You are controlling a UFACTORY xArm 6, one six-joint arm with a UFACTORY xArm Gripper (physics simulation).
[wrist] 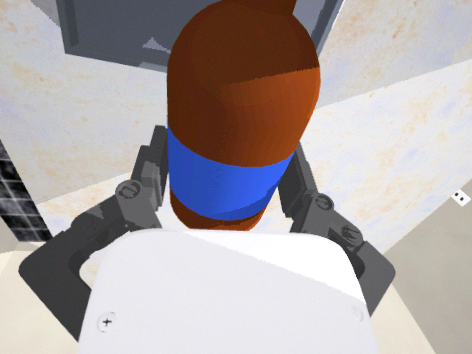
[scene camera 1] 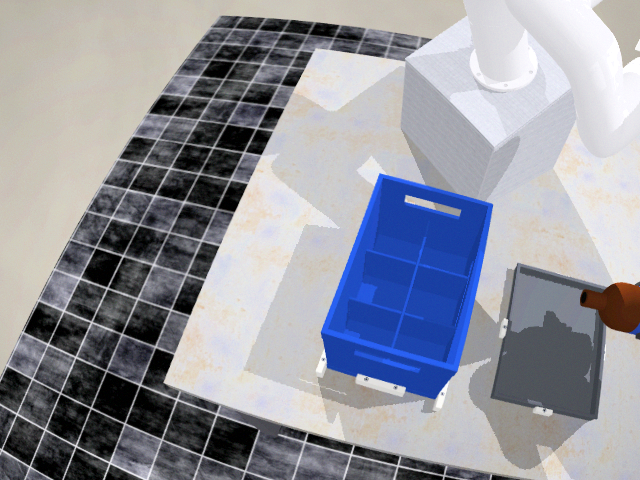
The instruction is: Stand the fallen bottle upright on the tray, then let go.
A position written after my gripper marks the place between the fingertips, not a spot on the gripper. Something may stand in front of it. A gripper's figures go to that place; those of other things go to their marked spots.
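Distance of my gripper (wrist: 227, 149) from the lens: it is 15 cm from the lens. A brown bottle (wrist: 241, 89) is 8 cm from the lens.
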